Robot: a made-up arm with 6 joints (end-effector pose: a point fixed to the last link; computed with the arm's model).
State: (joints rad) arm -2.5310 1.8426 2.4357 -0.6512 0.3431 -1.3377
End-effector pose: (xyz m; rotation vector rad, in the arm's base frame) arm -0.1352 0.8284 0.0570 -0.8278 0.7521 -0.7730
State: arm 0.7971 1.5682 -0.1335 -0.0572 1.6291 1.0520
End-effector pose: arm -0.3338 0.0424 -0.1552 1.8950 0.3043 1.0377
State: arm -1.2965 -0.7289 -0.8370 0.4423 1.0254 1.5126
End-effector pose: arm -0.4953 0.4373 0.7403 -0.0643 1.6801 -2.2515
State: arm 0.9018 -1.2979 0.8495 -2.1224 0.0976 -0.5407
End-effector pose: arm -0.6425 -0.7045 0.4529 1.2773 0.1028 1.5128
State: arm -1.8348 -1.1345 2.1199 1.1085 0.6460 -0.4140
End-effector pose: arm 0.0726 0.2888 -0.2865 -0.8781 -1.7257 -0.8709
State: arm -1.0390 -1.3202 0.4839 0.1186 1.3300 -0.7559
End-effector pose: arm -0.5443 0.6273 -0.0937 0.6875 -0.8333 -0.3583
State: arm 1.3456 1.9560 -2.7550 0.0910 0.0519 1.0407
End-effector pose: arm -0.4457 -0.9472 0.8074 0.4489 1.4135 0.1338
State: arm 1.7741 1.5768 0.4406 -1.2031 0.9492 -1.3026
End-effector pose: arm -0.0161 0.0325 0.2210 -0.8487 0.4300 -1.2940
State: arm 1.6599 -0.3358 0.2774 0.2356 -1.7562 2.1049
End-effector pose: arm -0.5504 -0.3728 0.8507 -1.0984 0.1800 -0.2485
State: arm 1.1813 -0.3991 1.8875 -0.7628 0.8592 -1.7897
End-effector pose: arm -0.4509 -0.3431 0.9941 -0.2581 1.8206 2.2951
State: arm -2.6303 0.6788 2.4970 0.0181 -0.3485 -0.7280
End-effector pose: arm 0.0653 0.9020 0.4015 -0.0403 2.1812 -0.7603
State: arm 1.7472 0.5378 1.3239 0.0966 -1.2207 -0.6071
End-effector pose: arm -0.3747 -0.0417 1.0648 0.4624 1.6857 1.2302
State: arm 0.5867 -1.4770 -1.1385 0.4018 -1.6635 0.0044
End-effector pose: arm -0.4659 -0.0798 -0.0488 0.3091 -1.2840 1.3934
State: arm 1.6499 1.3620 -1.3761 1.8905 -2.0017 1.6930
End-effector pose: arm -0.0578 -0.0850 0.2853 0.7577 -0.2762 2.6539
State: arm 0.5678 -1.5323 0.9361 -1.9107 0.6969 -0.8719
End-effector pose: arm -0.5736 -0.7482 0.2274 0.8408 -0.0734 1.9390
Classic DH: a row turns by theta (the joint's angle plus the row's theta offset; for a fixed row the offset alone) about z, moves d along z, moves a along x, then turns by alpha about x. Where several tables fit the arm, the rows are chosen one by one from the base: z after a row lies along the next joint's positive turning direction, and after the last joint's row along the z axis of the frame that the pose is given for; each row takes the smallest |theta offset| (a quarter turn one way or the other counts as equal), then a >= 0, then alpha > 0; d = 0 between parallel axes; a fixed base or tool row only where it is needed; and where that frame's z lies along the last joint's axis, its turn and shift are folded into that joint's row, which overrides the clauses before.
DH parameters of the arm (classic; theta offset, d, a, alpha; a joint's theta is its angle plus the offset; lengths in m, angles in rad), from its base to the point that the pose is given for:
base (fixed): 1.5708 0.381 0.08 -1.5708
joint 1: -1.2688 0.3507 -0.3238 -1.2386
joint 2: 1.4695 -0.1335 0.0937 1.8559
joint 3: 0.9465 0.0231 -0.0211 -1.227
joint 4: -0.127 0.3411 0.0647 -1.3357
joint 5: 0.2153 0.5629 -0.0915 -0.5923
joint 6: -0.3203 0 -0.0447 3.1416
tool (fixed): -1.3909 0.3758 0 0

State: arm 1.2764 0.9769 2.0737 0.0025 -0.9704 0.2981
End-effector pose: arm -0.1751 -0.5237 0.9878 0.6052 1.6392 0.7570
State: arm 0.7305 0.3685 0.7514 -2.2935 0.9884 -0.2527
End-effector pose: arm -0.4470 0.0191 0.8317 0.8772 0.7476 -0.9404
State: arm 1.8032 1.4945 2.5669 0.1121 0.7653 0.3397
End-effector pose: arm -0.1860 0.0088 1.3180 -1.1384 1.5508 -0.0445
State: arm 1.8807 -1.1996 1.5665 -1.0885 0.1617 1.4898
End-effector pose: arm -0.3655 -0.1458 1.2977 -1.3303 0.1548 0.1867
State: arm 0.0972 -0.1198 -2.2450 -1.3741 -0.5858 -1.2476
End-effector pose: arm 0.2766 0.0698 0.2896 -1.1093 -1.3631 -0.8674
